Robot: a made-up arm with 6 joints. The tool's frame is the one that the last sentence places.
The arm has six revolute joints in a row. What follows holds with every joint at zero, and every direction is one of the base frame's. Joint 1 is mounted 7 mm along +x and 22 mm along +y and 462 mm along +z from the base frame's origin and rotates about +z. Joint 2 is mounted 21 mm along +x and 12 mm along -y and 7 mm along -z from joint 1 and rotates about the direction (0, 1, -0.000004). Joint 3 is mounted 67 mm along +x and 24 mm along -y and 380 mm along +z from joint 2 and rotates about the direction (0, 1, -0.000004). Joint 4 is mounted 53 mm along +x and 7 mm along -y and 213 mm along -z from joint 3 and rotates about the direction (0, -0.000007, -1). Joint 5 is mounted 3 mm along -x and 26 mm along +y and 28 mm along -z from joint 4 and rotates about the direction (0, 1, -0.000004). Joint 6 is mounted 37 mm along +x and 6 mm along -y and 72 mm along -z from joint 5 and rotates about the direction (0, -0.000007, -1). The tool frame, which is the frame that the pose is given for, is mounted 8 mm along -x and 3 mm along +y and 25 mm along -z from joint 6; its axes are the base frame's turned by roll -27.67, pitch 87.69 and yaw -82.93 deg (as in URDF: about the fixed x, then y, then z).
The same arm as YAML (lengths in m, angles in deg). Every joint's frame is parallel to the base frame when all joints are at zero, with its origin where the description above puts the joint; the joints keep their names.
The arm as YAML. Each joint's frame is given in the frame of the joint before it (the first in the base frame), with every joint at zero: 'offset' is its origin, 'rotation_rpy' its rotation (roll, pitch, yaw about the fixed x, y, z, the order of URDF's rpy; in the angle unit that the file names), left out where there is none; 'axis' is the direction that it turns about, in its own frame. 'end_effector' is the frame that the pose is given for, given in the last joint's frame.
length_unit: m
angle_unit: deg
chain:
  - id: joint 1
    offset: [0.007, 0.022, 0.462]
    axis: [0.0, 0.0, 1.0]
  - id: joint 2
    offset: [0.021, -0.012, -0.007]
    axis: [0.0, 1.0, 0.0]
  - id: joint 3
    offset: [0.067, -0.024, 0.38]
    axis: [0.0, 1.0, 0.0]
  - id: joint 4
    offset: [0.053, -0.007, -0.213]
    axis: [0.0, 0.0, -1.0]
  - id: joint 5
    offset: [-0.003, 0.026, -0.028]
    axis: [0.0, 1.0, 0.0]
  - id: joint 6
    offset: [0.037, -0.006, -0.072]
    axis: [0.0, 0.0, -1.0]
end_effector:
  offset: [-0.008, 0.003, -0.025]
  rotation_rpy: [-27.67, 87.69, -82.93]

